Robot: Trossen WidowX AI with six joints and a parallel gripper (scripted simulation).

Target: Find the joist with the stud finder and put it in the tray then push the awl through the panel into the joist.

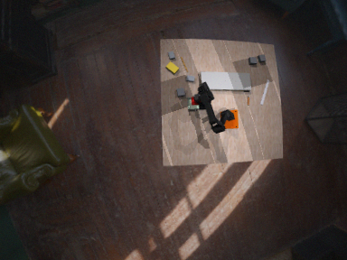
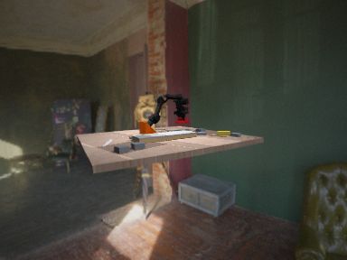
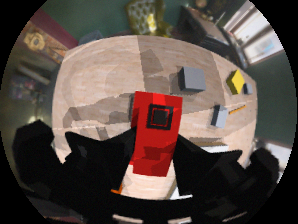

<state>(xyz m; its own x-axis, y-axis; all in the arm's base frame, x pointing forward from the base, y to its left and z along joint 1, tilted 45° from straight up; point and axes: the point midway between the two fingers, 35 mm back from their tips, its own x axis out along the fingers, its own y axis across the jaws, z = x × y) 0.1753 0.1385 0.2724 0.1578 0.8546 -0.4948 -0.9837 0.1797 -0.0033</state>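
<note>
Right now my gripper tip is 11 cm above the pale green tray and 1 cm to the left of it. From my gripper tip the other things lie so: red stud finder: 2 cm above, 1 cm to the left; then thin orange stick: 41 cm ahead, 12 cm below, 4 cm to the left; then square indicator: 3 cm above, 2 cm to the left.
</note>
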